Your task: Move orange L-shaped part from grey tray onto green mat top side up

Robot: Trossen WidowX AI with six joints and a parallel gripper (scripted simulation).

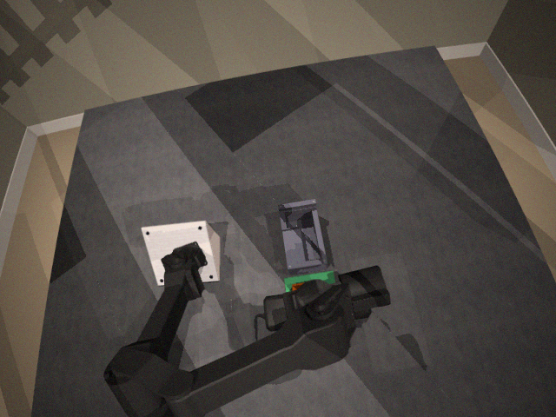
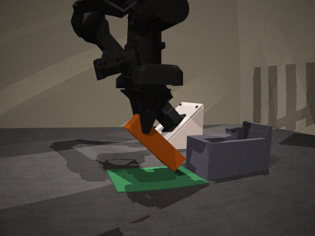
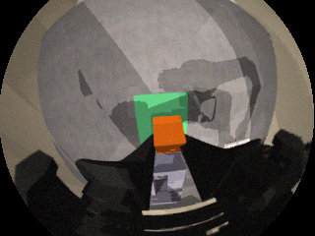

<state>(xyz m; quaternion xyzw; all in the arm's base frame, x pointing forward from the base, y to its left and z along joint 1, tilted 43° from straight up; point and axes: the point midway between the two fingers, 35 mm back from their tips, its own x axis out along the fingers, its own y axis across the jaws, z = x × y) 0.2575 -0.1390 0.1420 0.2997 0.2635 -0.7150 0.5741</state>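
Now: gripper tip 100 mm above the green mat and 20 mm to the right of it. Round my gripper tip: orange L-shaped part: 30 mm to the left, 30 mm below, 10 mm behind.
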